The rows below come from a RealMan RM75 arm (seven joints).
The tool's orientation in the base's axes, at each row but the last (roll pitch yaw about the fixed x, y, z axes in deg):
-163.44 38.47 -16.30
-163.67 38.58 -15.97
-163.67 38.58 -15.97
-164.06 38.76 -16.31
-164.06 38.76 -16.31
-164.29 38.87 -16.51
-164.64 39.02 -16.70
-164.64 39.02 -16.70
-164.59 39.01 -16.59
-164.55 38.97 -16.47
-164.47 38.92 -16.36
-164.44 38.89 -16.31
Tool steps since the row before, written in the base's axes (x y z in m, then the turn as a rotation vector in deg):
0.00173 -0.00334 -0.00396 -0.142 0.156 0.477
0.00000 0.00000 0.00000 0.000 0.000 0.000
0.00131 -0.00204 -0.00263 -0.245 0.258 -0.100
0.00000 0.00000 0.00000 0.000 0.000 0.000
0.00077 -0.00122 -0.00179 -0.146 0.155 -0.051
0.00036 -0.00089 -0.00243 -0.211 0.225 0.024
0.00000 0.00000 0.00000 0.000 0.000 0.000
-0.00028 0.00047 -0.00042 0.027 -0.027 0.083
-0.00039 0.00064 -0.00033 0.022 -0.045 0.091
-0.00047 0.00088 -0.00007 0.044 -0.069 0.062
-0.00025 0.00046 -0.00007 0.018 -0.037 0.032
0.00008 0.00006 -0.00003 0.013 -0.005 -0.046
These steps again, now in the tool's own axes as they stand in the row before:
0.00450 0.00303 0.00065 -0.438 -0.180 -0.219
0.00000 0.00000 0.00000 0.000 0.000 0.000
0.00306 0.00180 0.00043 -0.177 -0.098 0.309
0.00000 0.00000 0.00000 0.000 0.000 0.000
0.00196 0.00112 0.00043 -0.111 -0.061 0.178
0.00199 0.00113 0.00126 -0.222 -0.110 0.185
0.00000 0.00000 0.00000 0.000 0.000 0.000
-0.00005 -0.00020 0.00066 -0.026 -0.005 -0.087
-0.00022 -0.00032 0.00072 -0.031 0.011 -0.099
-0.00050 -0.00055 0.00067 0.009 0.029 -0.098
-0.00024 -0.00028 0.00038 0.001 0.018 -0.049
0.00007 -0.00008 0.00001 0.040 0.008 0.026

